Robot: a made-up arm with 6 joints.
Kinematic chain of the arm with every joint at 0, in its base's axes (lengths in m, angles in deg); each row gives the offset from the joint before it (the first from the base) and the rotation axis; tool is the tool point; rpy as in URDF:
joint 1: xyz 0 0 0.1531 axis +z
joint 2: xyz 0 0 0 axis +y
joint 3: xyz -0.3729 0 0.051 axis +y
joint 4: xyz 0.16 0 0.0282 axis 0.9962 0 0.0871
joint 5: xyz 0 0 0 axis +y
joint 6: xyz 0.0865 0 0.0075 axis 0.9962 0 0.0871
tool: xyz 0 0 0 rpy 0 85 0
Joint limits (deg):
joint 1: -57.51..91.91
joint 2: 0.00..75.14
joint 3: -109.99..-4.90
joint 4: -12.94..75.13
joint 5: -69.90..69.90
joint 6: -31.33..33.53
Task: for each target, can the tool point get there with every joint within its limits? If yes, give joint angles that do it. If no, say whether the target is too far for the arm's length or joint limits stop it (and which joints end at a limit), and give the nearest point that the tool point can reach.
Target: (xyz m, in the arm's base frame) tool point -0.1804 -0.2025 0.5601
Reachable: yes | joints 49.43 18.78 -88.26 21.71 9.54 -8.65
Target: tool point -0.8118 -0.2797 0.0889
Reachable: no: too far | nearest point -0.5111 -0.1761 0.3375 | short by 0.404 m
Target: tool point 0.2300 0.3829 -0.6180
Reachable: no: too far | nearest point -0.0642 0.1652 0.1782 | short by 0.876 m
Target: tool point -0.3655 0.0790 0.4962
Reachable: yes | joints -18.87 10.74 -81.46 38.26 -53.93 11.73
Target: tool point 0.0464 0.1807 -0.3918
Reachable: no: joint limits stop it (at a limit: joint 1, joint 2, joint 3, joint 5) | nearest point -0.0786 0.1549 0.1724 | short by 0.578 m
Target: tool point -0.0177 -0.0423 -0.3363
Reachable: no: joint limits stop it (at a limit: joint 2, joint 3, joint 5) | nearest point -0.0666 -0.1592 0.1706 | short by 0.523 m
